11 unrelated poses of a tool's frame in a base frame.
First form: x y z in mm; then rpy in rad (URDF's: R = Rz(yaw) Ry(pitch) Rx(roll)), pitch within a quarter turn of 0, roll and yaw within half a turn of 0.
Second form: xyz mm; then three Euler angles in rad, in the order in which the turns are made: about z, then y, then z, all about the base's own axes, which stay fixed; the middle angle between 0 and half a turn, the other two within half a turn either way. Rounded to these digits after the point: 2 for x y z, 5 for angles.
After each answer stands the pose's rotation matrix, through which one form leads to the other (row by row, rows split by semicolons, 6 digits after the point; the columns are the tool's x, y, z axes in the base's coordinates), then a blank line. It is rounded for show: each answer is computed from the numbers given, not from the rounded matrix.
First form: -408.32 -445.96 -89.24 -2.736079 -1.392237 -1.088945
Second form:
-408.32 -445.96 -89.24 -3.07051 1.73474 -0.67759
0.082309 -0.634364 0.768640; -0.157389 -0.769853 -0.618511; 0.984101 -0.070066 -0.163208

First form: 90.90 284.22 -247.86 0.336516 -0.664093 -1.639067
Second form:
90.90 284.22 -247.86 2.74237 0.73280 2.01876
-0.053720 0.955595 -0.289744; -0.785642 0.138652 0.602945; 0.616345 0.260025 0.743307

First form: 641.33 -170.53 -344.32 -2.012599 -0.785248 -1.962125
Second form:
641.33 -170.53 -344.32 -2.40643 1.87799 -0.71404
-0.269743 -0.639017 0.720345; -0.653750 -0.427719 -0.624234; 0.707001 -0.639308 -0.302383

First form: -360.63 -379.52 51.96 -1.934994 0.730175 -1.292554
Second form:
-360.63 -379.52 51.96 -0.80681 1.83940 0.52723
0.204642 -0.513686 0.833216; -0.716403 0.501445 0.485098; -0.667000 -0.696189 -0.265389

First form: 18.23 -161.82 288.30 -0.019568 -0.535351 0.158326
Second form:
18.23 -161.82 288.30 -3.10862 0.53567 -3.02161
0.849332 -0.147778 -0.506751; 0.135606 0.988877 -0.061094; 0.510143 -0.016829 0.859925

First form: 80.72 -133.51 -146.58 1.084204 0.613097 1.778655
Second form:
80.72 -133.51 -146.58 0.89855 1.17835 0.50335
-0.168780 -0.562512 0.809379; 0.800265 0.401169 0.445689; -0.575403 0.722941 0.382449

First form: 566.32 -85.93 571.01 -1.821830 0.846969 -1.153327
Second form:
566.32 -85.93 571.01 -0.70806 1.73606 0.60730
0.268511 -0.521343 0.810002; -0.605381 0.562743 0.562880; -0.749277 -0.641500 -0.164508

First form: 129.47 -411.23 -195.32 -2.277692 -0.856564 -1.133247
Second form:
129.47 -411.23 -195.32 -2.55879 2.01023 -0.13558
0.277553 -0.344846 0.896686; -0.593328 -0.795612 -0.122321; 0.755596 -0.498079 -0.425431

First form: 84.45 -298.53 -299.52 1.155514 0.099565 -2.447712
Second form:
84.45 -298.53 -299.52 1.46205 1.15770 2.30848
-0.764963 0.188094 -0.615997; -0.636358 -0.368325 0.677780; -0.099401 0.910471 0.401450

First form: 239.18 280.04 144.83 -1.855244 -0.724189 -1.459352
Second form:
239.18 280.04 144.83 -2.31538 1.78258 -0.07989
0.083303 -0.208165 0.974540; -0.744390 -0.663170 -0.078025; 0.662528 -0.718938 -0.210200

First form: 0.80 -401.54 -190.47 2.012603 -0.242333 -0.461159
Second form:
0.80 -401.54 -190.47 1.83772 1.99883 -1.91894
0.869370 -0.384530 -0.310373; -0.431984 -0.286379 -0.855206; 0.239968 0.877567 -0.415080

